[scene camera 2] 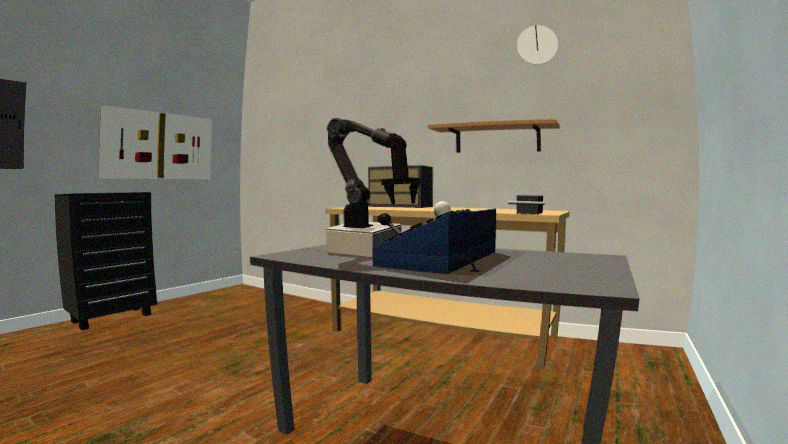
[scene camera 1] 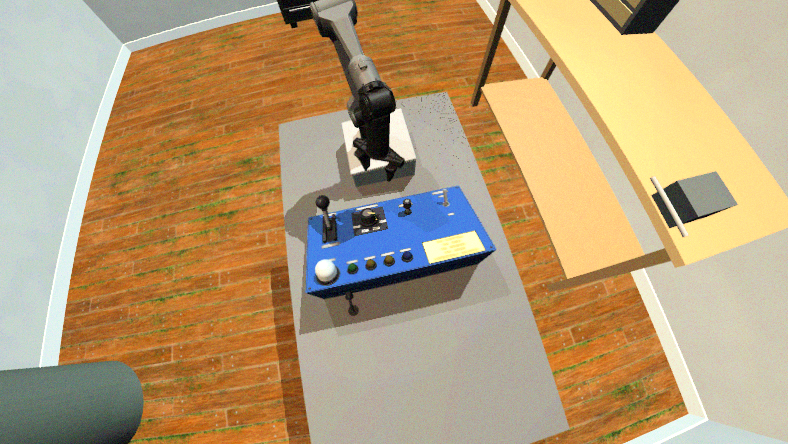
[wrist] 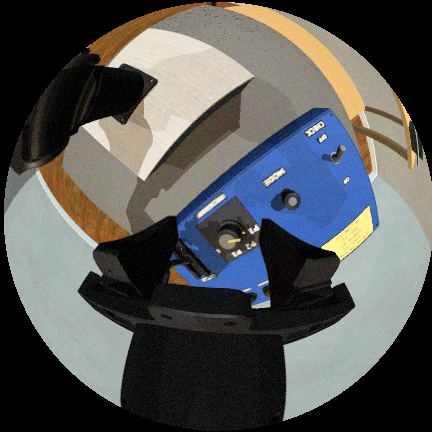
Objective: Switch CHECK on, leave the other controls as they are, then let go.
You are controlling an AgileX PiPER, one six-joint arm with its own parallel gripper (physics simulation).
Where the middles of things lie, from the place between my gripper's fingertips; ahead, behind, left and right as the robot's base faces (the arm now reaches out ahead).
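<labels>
With the blue control panel (scene camera 1: pixel 434 237) as my reference, my gripper is 9 cm above it, 1 cm to the right of it and 17 cm short of it.
</labels>
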